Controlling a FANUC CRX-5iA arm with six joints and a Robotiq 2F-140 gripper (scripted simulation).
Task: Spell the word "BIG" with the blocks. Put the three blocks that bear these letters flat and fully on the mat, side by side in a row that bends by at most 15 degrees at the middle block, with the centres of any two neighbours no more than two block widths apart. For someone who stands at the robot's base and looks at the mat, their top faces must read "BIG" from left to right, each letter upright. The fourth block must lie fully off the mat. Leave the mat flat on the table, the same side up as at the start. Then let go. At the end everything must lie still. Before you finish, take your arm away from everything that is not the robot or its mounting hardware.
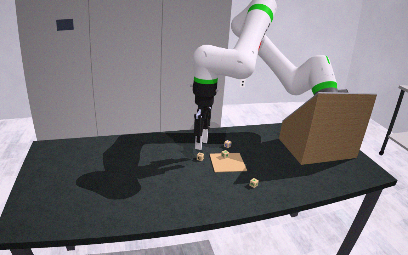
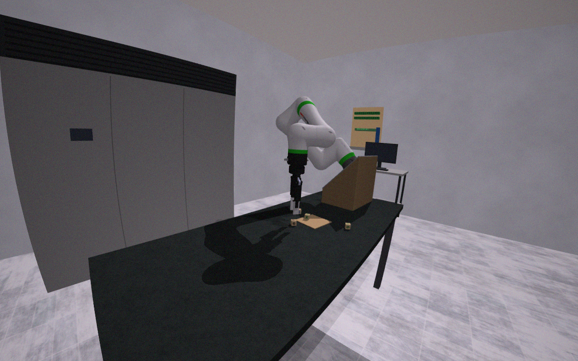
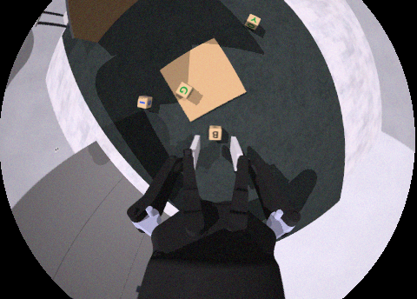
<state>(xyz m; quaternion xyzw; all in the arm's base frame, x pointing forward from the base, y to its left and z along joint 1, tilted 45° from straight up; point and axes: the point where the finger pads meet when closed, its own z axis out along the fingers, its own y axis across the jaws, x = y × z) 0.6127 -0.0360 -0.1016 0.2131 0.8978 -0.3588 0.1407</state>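
The tan mat is 120 mm behind my hand, 30 mm to the left of it and 100 mm below it.
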